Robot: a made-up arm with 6 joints.
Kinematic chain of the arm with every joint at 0, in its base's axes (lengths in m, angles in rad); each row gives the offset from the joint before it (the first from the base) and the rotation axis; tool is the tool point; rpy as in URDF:
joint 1: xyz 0 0.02 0.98 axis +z
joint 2: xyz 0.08 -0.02 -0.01 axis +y
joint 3: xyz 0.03 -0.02 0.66 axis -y
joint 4: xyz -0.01 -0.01 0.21 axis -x
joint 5: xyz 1.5 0 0.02 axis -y
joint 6: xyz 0.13 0 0 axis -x
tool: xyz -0.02 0.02 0.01 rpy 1.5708 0 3.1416
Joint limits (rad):
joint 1: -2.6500..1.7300
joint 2: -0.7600..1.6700
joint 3: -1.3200..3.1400
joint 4: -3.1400..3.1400
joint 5: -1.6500..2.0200
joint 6: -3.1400..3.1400
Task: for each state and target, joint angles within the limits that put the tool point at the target. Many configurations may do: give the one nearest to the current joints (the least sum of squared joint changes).
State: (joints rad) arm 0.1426 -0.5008 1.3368 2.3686 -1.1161 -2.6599
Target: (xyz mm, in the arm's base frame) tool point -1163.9 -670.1 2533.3
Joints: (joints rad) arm 0.4636 -0.3744 1.9214 2.3552 -1.3928 -2.7162
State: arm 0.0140 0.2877 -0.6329 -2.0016 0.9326 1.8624
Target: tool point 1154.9 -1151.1 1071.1
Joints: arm -0.7062 0.0738 -0.3961 -1.9727 0.9623 1.8547
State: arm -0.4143 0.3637 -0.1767 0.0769 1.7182 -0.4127
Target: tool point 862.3 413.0 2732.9
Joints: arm 0.4420 -0.2452 0.3713 0.1738 1.6939 -0.3967
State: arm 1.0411 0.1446 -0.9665 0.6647 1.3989 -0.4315
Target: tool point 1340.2 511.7 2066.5
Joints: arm 0.3298 -0.2248 -0.1354 0.5584 1.3309 -0.4376
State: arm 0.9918 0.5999 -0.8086 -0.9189 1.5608 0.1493
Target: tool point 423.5 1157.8 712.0
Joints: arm 1.3283 -0.1248 -0.9905 -0.9190 1.7586 0.1112
